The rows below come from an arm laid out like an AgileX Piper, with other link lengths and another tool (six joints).
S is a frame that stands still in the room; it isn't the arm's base.
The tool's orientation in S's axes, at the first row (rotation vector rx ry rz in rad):
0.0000 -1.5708 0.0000
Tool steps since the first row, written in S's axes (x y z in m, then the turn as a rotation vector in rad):
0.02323 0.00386 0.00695 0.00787 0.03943 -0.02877
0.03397 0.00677 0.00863 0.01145 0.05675 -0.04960
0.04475 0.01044 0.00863 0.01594 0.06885 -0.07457
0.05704 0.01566 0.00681 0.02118 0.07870 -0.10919
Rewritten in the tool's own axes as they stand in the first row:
0.00695 0.00386 -0.02323 -0.02877 0.03943 -0.00787
0.00863 0.00677 -0.03397 -0.04960 0.05675 -0.01145
0.00863 0.01044 -0.04475 -0.07457 0.06885 -0.01594
0.00681 0.01566 -0.05704 -0.10919 0.07870 -0.02118

